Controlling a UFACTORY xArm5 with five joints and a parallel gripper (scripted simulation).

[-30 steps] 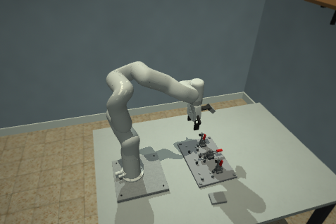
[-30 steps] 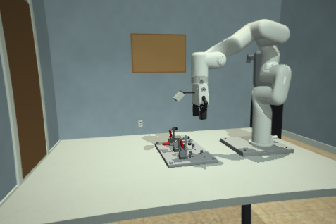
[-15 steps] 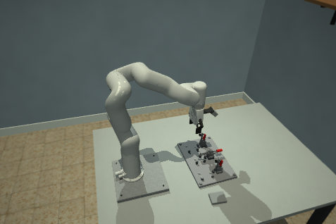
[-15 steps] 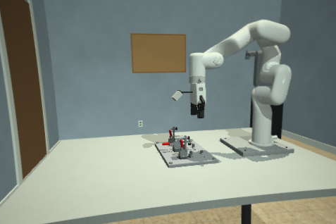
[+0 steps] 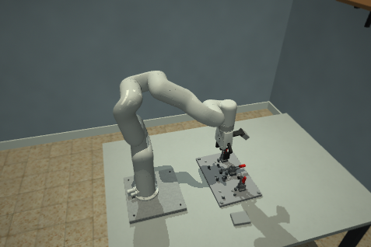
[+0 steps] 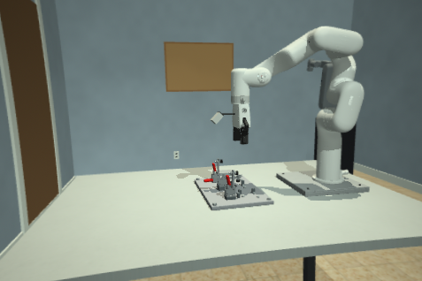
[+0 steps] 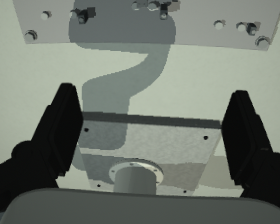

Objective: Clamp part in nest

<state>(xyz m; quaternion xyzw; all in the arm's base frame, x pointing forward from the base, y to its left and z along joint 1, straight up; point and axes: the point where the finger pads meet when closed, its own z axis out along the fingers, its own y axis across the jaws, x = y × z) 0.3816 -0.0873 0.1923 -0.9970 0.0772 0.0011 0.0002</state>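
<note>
Now: the grey part 40 mm behind my hand, 250 mm to the right of it and 210 mm below it. Round my hand: grey fixture plate 50 mm ahead, 10 mm to the left, 210 mm below.
</note>
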